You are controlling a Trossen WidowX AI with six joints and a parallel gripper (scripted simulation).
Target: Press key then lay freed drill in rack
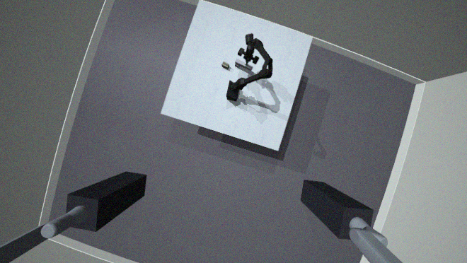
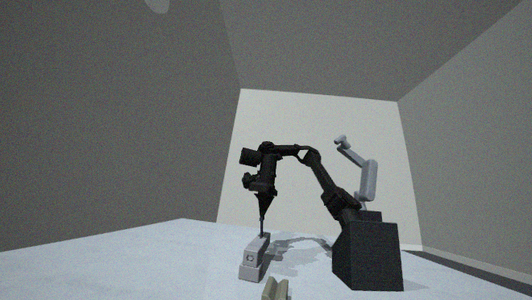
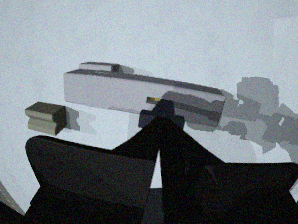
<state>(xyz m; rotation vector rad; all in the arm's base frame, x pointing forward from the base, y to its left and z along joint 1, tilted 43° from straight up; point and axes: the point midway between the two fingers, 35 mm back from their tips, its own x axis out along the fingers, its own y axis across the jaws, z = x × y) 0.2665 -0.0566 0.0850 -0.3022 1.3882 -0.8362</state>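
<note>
Now: gripper tip 30 mm above the dark key. From my gripper tip the other things lie so: drill 10 mm ahead, 50 mm to the left, 80 mm below; olive rack 10 mm behind, 210 mm to the left, 120 mm below; long grey block 30 mm to the left, 90 mm below.
</note>
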